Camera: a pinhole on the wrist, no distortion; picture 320 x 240 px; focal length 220.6 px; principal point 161.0 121.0 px. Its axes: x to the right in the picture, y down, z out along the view. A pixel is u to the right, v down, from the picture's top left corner.
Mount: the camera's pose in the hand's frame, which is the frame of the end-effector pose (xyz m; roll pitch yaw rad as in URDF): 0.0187 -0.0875 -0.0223 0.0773 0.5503 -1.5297
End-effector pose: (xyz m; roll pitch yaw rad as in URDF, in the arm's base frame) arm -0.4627 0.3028 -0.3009 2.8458 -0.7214 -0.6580
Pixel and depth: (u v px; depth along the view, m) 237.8 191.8 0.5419
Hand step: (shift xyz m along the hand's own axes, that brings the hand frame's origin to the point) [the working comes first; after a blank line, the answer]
In the camera's frame: 0.1887 0.1739 0.5419

0.1686 -0.5321 0.3510
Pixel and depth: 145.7 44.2 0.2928
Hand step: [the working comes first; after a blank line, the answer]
In the camera's frame: -0.0203 -0.1019 0.2928

-0.1000 -0.2237 0.2304
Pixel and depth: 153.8 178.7 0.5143
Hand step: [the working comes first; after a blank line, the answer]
In the camera's frame: -0.0168 0.1345 0.5143

0.1237 -0.3427 0.4324
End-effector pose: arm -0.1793 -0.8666 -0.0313 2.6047 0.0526 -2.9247
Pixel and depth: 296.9 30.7 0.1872
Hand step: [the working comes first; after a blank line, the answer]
In the camera's frame: 0.1153 -0.0766 0.1872

-0.0642 -0.2839 0.0714
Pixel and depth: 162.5 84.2 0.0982
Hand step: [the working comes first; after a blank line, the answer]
In the camera's frame: 0.0007 -0.0164 0.0982

-0.0031 -0.1395 0.0597
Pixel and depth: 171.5 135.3 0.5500
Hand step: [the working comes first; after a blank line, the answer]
In the camera's frame: 0.0262 0.0357 0.5500

0.0245 -0.3980 0.4338
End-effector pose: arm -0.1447 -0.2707 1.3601 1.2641 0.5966 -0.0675
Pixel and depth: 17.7 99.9 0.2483
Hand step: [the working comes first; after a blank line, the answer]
In the camera's frame: -0.1613 -0.0237 0.2483

-0.0245 -0.0803 0.2715
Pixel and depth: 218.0 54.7 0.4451
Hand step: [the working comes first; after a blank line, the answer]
In the camera's frame: 0.1150 -0.1338 0.4451

-0.1356 -0.4188 0.2870
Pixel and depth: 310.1 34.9 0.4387
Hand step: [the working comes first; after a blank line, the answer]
In the camera's frame: 0.2965 -0.1712 0.4387

-0.1662 -0.5701 0.1842
